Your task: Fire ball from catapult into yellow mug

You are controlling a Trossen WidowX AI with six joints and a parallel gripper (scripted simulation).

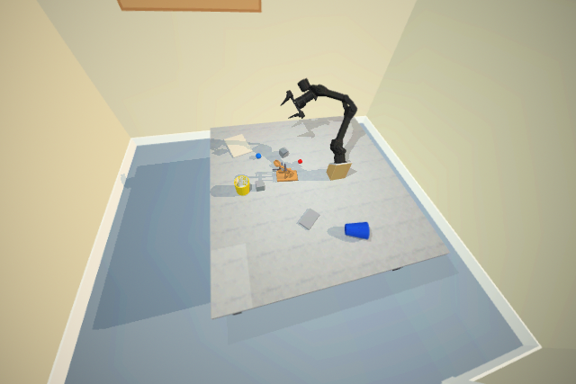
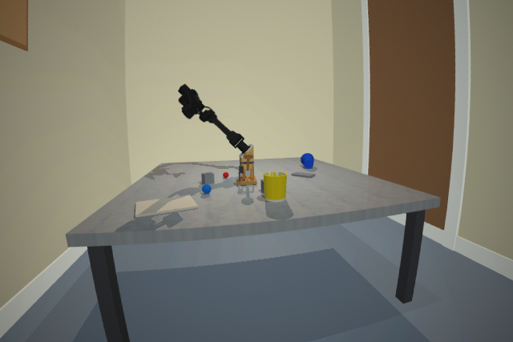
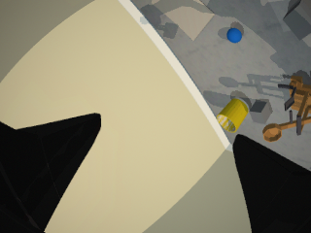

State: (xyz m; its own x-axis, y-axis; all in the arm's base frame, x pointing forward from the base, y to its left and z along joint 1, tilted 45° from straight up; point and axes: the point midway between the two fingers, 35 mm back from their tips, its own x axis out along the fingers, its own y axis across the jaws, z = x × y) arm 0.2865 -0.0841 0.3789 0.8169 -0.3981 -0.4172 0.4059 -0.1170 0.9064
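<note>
Now: the wooden catapult 28 cm below my gripper tip, 22 cm to the left of it and 7 cm ahead of it. Also, from my gripper tip: blue ball: 33 cm below, 19 cm ahead, 2 cm to the left; then red ball: 33 cm below, 15 cm to the left, 9 cm behind; then beige board: 35 cm below, 31 cm ahead, 14 cm to the right.
</note>
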